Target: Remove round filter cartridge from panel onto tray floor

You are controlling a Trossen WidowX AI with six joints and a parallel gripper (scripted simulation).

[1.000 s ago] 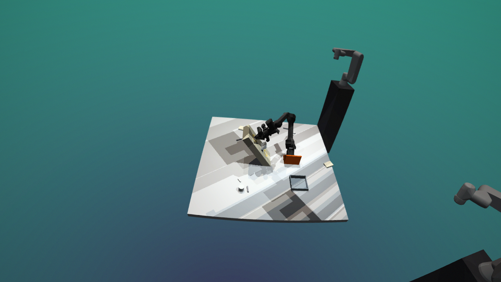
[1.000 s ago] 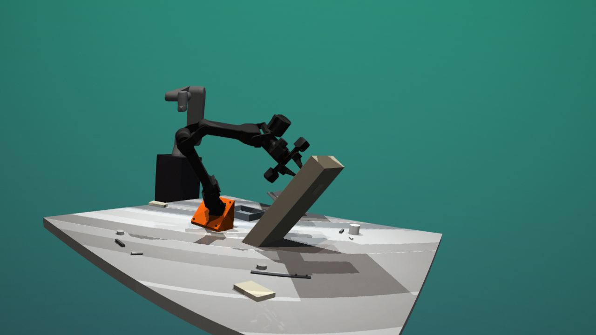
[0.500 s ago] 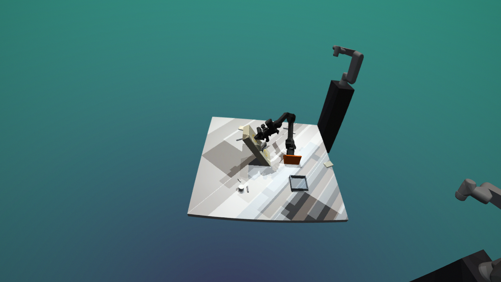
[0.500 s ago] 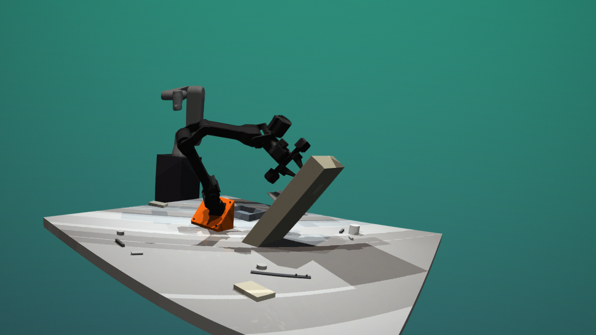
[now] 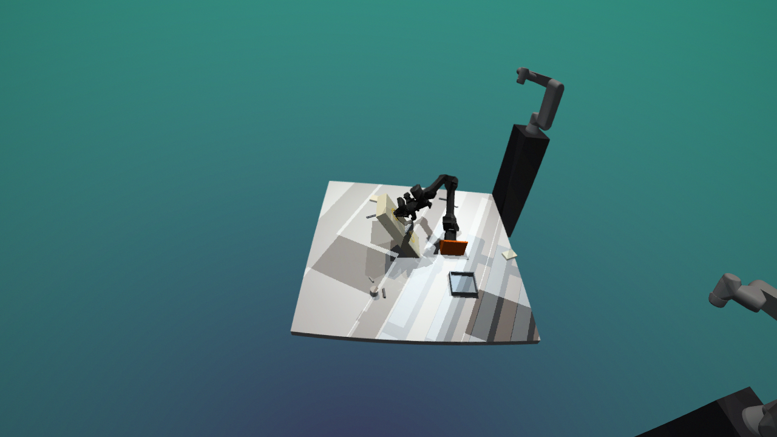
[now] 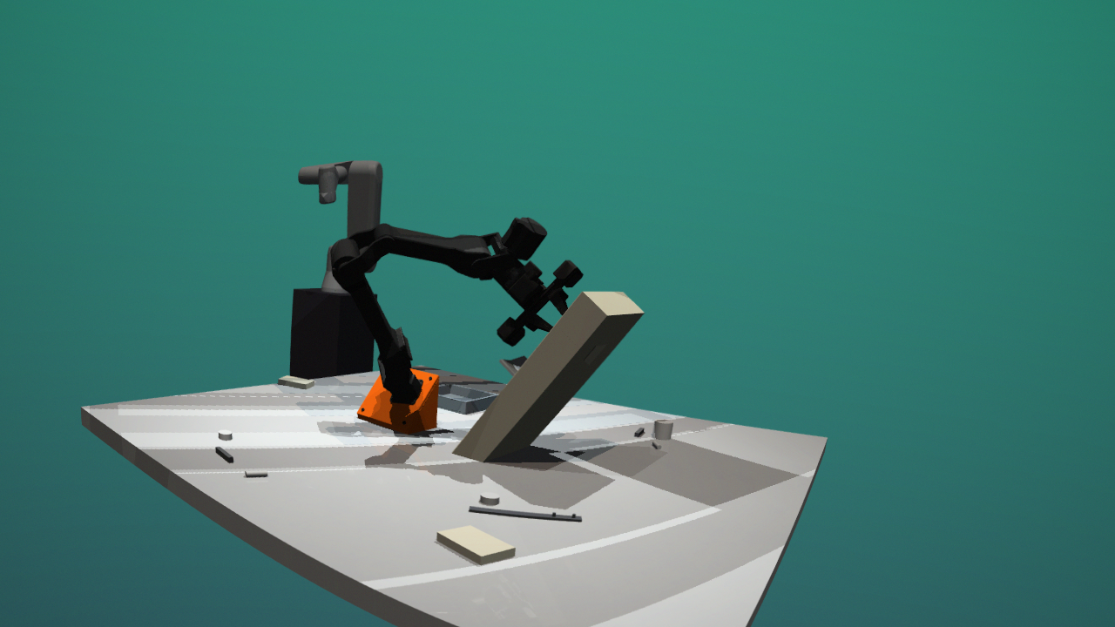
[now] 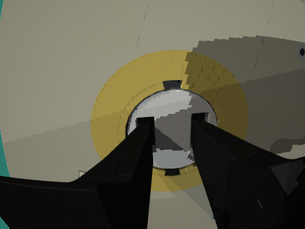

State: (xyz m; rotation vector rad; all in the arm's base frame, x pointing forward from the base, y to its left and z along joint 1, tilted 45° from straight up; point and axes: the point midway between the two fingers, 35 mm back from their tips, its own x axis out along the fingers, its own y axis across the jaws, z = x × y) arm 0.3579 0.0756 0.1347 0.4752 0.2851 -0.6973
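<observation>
The grey round filter cartridge is 1 cm ahead of my gripper tip and 1 cm below it. The rest, counted from my gripper tip: dark tray 38 cm behind, 33 cm to the left, 24 cm below; beige service panel 4 cm behind, 8 cm below.
</observation>
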